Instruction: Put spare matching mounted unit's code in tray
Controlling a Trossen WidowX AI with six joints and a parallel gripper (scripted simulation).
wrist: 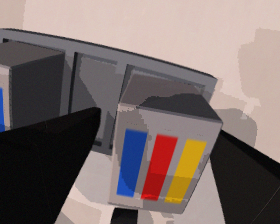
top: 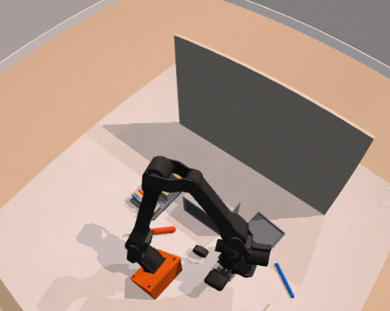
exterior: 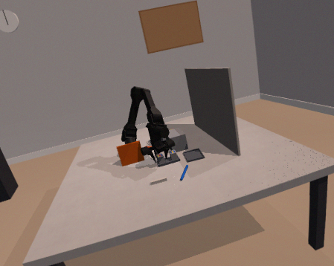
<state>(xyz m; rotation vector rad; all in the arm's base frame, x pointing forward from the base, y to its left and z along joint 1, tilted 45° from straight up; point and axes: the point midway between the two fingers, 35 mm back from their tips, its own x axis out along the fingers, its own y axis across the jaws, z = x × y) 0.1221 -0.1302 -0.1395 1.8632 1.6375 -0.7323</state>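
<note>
Right now my gripper tip is 4 cm short of the rack, 1 cm to the left of it and 1 cm above it. The rest, counted from my gripper tip: small black puck 11 cm to the left, 1 cm ahead, 1 cm above; tray 18 cm ahead, 4 cm to the right, 1 cm below; blue pen 19 cm to the right, 6 cm ahead, 1 cm below.
</note>
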